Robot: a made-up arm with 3 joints. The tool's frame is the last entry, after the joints. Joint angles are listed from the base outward.
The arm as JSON. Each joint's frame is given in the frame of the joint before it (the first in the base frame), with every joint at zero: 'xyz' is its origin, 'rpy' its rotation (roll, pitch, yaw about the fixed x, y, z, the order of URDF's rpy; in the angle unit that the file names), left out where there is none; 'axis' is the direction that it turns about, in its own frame. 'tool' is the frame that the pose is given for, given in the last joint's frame.
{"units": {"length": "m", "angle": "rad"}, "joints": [
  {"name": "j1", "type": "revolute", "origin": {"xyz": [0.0, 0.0, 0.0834]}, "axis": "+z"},
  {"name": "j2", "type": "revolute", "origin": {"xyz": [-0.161, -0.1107, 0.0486], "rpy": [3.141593, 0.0, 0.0]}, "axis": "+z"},
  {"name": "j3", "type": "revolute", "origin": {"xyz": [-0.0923, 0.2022, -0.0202], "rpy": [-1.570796, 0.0, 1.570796]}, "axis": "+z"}
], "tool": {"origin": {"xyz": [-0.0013, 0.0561, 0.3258], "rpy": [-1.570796, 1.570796, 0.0]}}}
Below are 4 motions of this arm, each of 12 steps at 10 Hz.
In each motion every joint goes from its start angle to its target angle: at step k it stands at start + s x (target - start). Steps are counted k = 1, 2, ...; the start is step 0. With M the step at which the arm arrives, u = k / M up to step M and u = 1 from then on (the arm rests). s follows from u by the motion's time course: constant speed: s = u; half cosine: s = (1 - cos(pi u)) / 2; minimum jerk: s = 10 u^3 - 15 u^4 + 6 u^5.
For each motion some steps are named. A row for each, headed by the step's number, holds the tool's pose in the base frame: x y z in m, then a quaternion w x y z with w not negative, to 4 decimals.
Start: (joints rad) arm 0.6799 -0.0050 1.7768
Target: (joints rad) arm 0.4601 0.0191 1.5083
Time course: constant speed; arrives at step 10
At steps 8, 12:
8: -0.3877 -0.5003 0.1514 0.6890 -0.6830 -0.1707 0.1722
12: -0.4108 -0.4813 0.1544 0.7112 -0.6681 -0.1497 0.1594

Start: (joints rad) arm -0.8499 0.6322 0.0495
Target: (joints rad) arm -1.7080 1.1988 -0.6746
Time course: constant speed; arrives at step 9
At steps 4, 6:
4: -0.1262 0.5845 0.2066 0.4864 0.0666 -0.1183 -0.8631
6: 0.0375 0.5856 0.2037 0.3393 0.0747 -0.2015 -0.9158

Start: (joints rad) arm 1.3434 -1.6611 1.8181
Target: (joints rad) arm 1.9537 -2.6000 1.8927
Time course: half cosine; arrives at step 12
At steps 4, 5, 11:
4: 0.4667 0.0785 0.1362 0.0758 -0.0992 0.7884 -0.6024
5: 0.4264 0.1504 0.1357 0.1308 -0.1728 0.7784 -0.5892
11: 0.0918 0.3288 0.1333 0.3738 -0.5180 0.6239 -0.4502

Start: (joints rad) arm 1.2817 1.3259 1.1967
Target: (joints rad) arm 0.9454 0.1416 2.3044
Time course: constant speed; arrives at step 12
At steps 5, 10, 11, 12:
5: -0.3201 -0.4592 0.1460 0.6675 -0.7285 -0.1135 0.1040
10: -0.2279 -0.5747 0.1218 0.4624 -0.8249 -0.2837 0.1590
11: -0.2040 -0.5926 0.1176 0.4184 -0.8345 -0.3204 0.1606
12: -0.1784 -0.6084 0.1137 0.3741 -0.8409 -0.3574 0.1590

